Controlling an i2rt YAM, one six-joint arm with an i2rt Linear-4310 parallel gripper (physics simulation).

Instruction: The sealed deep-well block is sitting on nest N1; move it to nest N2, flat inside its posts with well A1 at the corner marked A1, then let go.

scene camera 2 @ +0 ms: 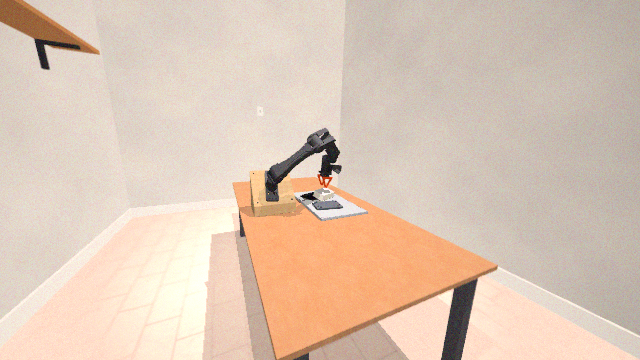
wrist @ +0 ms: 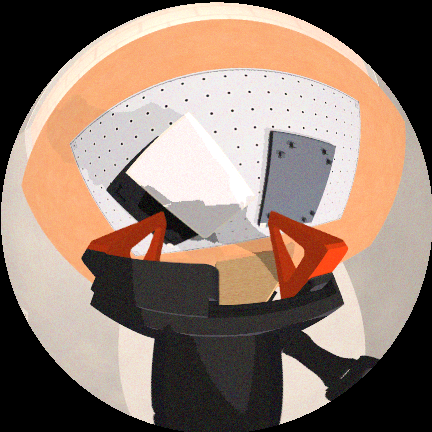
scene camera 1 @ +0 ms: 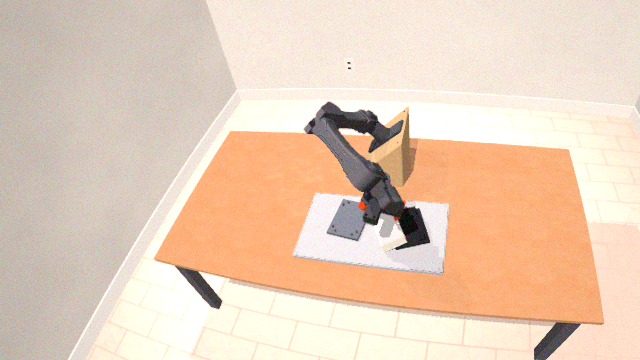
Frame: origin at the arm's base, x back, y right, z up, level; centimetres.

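Where they show: gripper, between the fingertips: point(scene camera 2: 323, 186) point(wrist: 216, 216) point(scene camera 1: 382, 216); arm's base, origin of its link: point(scene camera 2: 271, 185) point(scene camera 1: 386, 137).
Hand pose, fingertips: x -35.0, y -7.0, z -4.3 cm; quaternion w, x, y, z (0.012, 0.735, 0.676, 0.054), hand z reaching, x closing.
Observation:
Things, the pixels of their top centre, and the offset from my fingertips. Level surfaces: height alone.
- white sealed block, centre of its top: point(wrist: 191, 191) point(scene camera 1: 388, 224) point(scene camera 2: 324, 189) dx -1.2, dy -2.2, dz -2.6 cm
- black nest, centre of its top: point(wrist: 160, 207) point(scene camera 1: 407, 225) point(scene camera 2: 314, 193) dx +3.3, dy -7.9, dz -7.1 cm
- grey nest plate, centre of its top: point(wrist: 303, 190) point(scene camera 1: 349, 216) point(scene camera 2: 327, 202) dx +2.5, dy +13.5, dz -6.8 cm
- light perforated board, centre of its top: point(wrist: 240, 172) point(scene camera 1: 373, 229) point(scene camera 2: 325, 200) dx +0.1, dy +3.9, dz -8.9 cm
- orange table, height of its surface: dz -10.2 cm
The white sealed block point(scene camera 1: 391, 242) point(scene camera 2: 324, 196) point(wrist: 185, 160) rests over one side of the black nest point(scene camera 1: 421, 232) point(scene camera 2: 306, 197) point(wrist: 119, 186), leaving a strip of that nest uncovered. The grey nest plate point(scene camera 1: 347, 221) point(scene camera 2: 328, 205) point(wrist: 300, 175) lies beside it with small dark posts near its corners and no block on it. The nest labels and well A1 cannot be read. My gripper point(scene camera 1: 380, 212) point(scene camera 2: 325, 184) point(wrist: 216, 216) is open and empty, pointing down. Its red fingertips hang a little above the block in the second scene view. The arm hides part of the block in the first scene view.
Both nests are on a light perforated board point(scene camera 1: 312, 245) point(scene camera 2: 345, 214) point(wrist: 240, 100) on the orange table point(scene camera 1: 240, 200) point(scene camera 2: 350, 260). The arm's wooden base point(scene camera 1: 395, 167) point(scene camera 2: 275, 207) point(wrist: 245, 280) stands behind the board. A wall shelf point(scene camera 2: 55, 34) is at the upper left.

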